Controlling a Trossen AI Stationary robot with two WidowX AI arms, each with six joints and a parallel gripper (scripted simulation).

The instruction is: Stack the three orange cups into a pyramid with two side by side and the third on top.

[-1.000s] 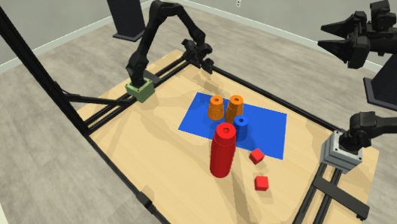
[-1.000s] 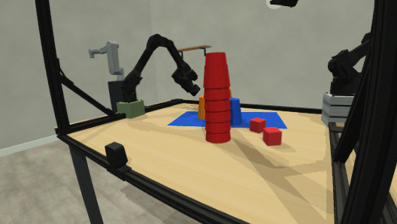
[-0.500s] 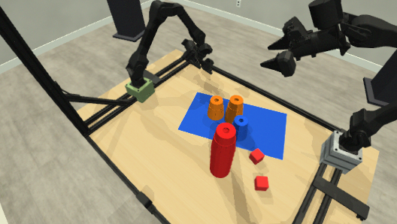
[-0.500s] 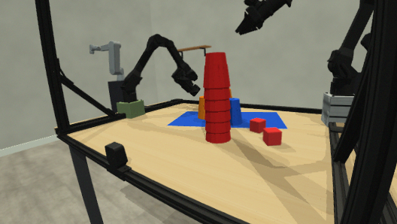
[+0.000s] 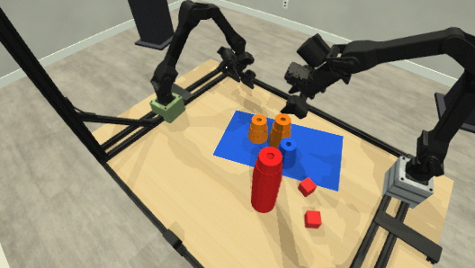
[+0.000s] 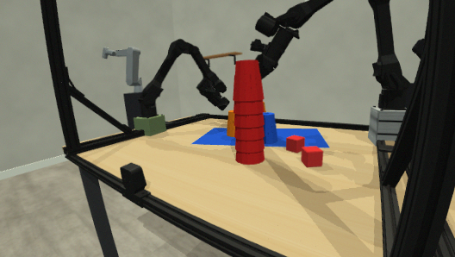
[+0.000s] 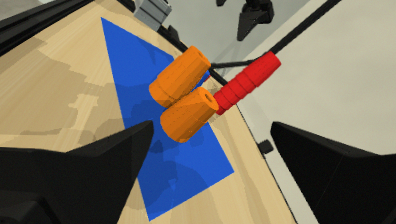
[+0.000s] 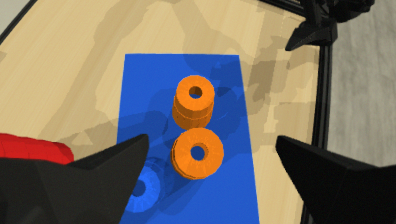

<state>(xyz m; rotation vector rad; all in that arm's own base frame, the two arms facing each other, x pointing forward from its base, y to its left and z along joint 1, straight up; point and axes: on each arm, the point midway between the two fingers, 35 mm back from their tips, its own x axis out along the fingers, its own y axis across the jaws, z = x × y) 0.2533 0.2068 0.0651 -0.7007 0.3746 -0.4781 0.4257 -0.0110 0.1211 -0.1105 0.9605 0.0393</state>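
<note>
Now: the blue cup 70 mm behind my right hand, 30 mm to the right of it and 170 mm below it.
</note>
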